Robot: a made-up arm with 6 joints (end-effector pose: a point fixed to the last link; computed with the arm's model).
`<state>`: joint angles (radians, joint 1 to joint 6).
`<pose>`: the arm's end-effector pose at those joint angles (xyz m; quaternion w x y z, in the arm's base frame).
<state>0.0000 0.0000 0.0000 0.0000 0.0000 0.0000</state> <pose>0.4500 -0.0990 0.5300 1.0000 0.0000 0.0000 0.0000</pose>
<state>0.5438 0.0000 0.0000 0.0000 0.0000 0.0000</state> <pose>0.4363 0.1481 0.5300 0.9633 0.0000 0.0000 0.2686</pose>
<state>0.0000 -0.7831 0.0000 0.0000 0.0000 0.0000</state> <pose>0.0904 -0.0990 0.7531 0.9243 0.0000 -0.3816 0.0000</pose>
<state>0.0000 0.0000 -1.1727 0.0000 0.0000 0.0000</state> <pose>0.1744 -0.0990 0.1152 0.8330 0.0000 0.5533 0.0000</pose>
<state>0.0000 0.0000 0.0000 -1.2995 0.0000 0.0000</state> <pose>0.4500 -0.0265 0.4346 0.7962 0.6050 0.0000 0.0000</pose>
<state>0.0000 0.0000 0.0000 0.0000 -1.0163 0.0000</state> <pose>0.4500 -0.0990 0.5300 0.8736 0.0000 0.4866 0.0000</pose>
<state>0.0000 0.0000 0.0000 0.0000 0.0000 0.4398</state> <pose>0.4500 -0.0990 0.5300 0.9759 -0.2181 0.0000 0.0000</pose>
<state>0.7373 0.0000 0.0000 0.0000 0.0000 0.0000</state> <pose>0.3997 0.2292 0.5300 0.9328 0.0000 0.0000 0.3604</pose>
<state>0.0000 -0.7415 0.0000 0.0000 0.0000 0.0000</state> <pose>0.1130 -0.0990 0.7489 0.9321 0.0000 -0.3623 0.0000</pose>
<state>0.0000 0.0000 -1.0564 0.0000 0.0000 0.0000</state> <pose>0.2214 -0.0990 0.1382 0.8637 0.0000 0.5040 0.0000</pose>
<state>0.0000 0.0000 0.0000 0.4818 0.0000 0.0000</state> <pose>0.4500 -0.0877 0.5759 0.9711 -0.2386 0.0000 0.0000</pose>
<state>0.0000 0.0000 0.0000 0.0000 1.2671 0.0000</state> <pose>0.4500 -0.0990 0.5300 0.8059 0.0000 -0.5920 0.0000</pose>
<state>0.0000 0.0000 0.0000 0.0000 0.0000 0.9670</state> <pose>0.4500 -0.0990 0.5300 0.8854 -0.4649 0.0000 0.0000</pose>
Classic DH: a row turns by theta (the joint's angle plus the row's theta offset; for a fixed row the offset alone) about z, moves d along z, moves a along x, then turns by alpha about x. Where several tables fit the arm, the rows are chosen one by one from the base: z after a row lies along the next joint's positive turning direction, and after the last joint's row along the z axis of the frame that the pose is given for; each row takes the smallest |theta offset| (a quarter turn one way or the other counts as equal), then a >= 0, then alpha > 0; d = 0 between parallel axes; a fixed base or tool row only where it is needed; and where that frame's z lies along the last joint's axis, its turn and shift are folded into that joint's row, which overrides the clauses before.
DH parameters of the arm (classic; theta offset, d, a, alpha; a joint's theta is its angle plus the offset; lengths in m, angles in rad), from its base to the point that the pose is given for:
joint 1: 0 0.206 0 -1.5708
joint 2: -1.5708 0 0.324 3.1416
joint 3: 0 0 0 -1.5708
joint 4: 0 -0.45 0 1.5708
joint 5: 0 0.099 0 -1.5708
joint 6: 1.5708 0 0 1.5708
tool (fixed): -1.5708 0 0 0

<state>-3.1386 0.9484 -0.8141 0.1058 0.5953 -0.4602</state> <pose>-0.1881 0.0979 -0.0489 0.0767 -0.5472 0.1696 0.8161</pose>
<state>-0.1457 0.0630 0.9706 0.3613 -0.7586 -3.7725</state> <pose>0.2536 -0.1308 0.9055 0.1809 -0.9600 0.1740 -0.1244</pose>
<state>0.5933 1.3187 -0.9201 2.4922 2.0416 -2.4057</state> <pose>0.0239 0.1112 -0.1035 0.4221 -0.2380 -0.8634 -0.1406</pose>
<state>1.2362 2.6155 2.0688 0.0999 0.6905 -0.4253</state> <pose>0.2744 0.4893 -0.2997 0.7754 0.1760 0.0466 0.6046</pose>
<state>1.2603 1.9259 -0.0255 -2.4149 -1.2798 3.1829</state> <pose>-0.0474 0.0945 -0.3000 0.5002 -0.1790 0.2415 0.8120</pose>
